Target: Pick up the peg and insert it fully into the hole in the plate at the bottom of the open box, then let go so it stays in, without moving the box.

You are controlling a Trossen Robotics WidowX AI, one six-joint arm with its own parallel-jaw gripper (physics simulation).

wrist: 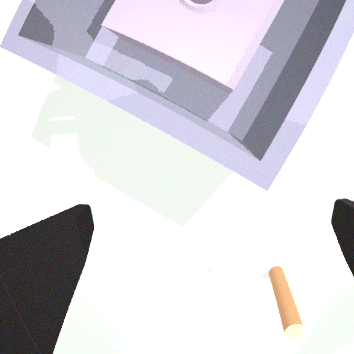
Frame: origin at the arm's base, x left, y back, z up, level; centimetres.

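Where they show: gripper, fingertip midpoint: (217, 215).
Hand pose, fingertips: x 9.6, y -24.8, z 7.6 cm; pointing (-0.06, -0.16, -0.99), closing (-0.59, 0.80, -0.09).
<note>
After its pixels a point has its place.
The orange-tan peg (285, 300) @(z -0.1, x 14.2, y -14.7 cm) lies at the lower right of the wrist view, its pale end towards the bottom edge. My gripper (217, 215) @(z 7.6, x 9.6, y -24.8 cm) is open, with one black finger at the left and one at the right edge. The peg shows between the two fingers, nearer the right one, and nothing is held. The open lavender box (165, 124) @(z 4.4, x 8.5, y -28.3 cm) fills the top of the view, partly cut off. Inside it, the pale pink plate (200, 42) @(z 0.4, x 4.0, y -29.9 cm) shows, and the near rim of its hole (200, 4) @(z 0.6, x 2.0, y -31.2 cm) is cut by the top edge.
The box's near corner points down towards the space between the fingers, and its walls rise around the plate. Pale shadows lie on the white surface between the box and the peg.
</note>
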